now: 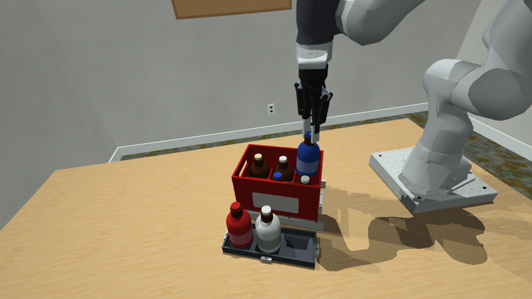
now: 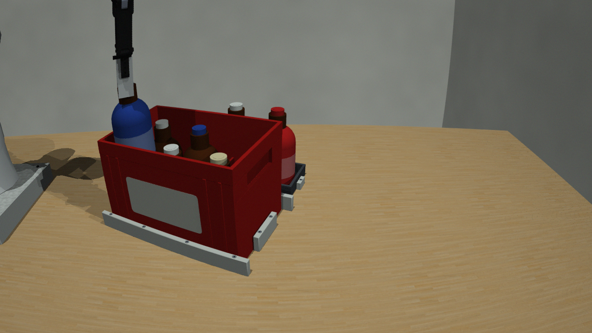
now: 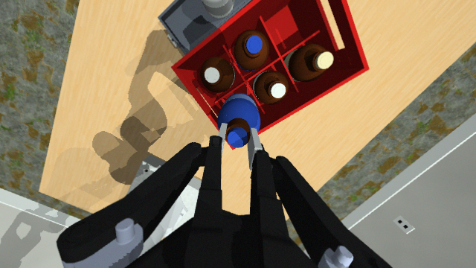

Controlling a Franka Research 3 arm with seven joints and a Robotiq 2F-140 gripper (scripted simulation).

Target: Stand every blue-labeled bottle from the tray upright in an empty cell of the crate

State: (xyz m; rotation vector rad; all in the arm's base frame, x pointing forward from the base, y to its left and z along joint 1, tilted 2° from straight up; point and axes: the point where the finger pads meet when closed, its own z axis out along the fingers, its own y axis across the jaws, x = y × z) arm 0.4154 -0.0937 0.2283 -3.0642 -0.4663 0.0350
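Now: the blue-labeled bottle 9 cm below my hand. From my hand the other things lie so: white-labeled bottle (19 cm ahead, 15 cm to the left, 20 cm below); then red-labeled bottle (27 cm ahead, 11 cm to the left, 20 cm below); then red crate (10 cm ahead, 20 cm below).
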